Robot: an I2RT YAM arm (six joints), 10 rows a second.
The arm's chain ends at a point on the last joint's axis. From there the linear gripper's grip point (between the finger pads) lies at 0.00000 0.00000 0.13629 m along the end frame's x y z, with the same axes.
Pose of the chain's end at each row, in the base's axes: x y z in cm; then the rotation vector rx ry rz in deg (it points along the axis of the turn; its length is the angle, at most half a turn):
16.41 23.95 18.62 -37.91 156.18 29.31
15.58 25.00 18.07 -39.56 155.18 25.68
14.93 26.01 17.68 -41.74 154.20 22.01
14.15 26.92 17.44 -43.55 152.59 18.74
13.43 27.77 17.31 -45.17 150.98 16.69
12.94 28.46 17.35 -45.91 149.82 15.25
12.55 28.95 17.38 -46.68 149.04 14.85
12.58 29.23 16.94 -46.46 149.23 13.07
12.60 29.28 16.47 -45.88 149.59 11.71
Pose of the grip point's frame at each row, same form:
19.03 29.43 6.42 -37.91 156.18 29.31
18.54 30.05 5.76 -39.56 155.18 25.68
18.18 30.61 5.27 -41.74 154.20 22.01
17.80 31.16 5.01 -43.55 152.59 18.74
17.40 31.84 4.92 -45.17 150.98 16.69
17.18 32.40 5.01 -45.91 149.82 15.25
16.90 32.89 5.08 -46.68 149.04 14.85
17.03 32.89 4.59 -46.46 149.23 13.07
17.13 32.70 4.08 -45.88 149.59 11.71

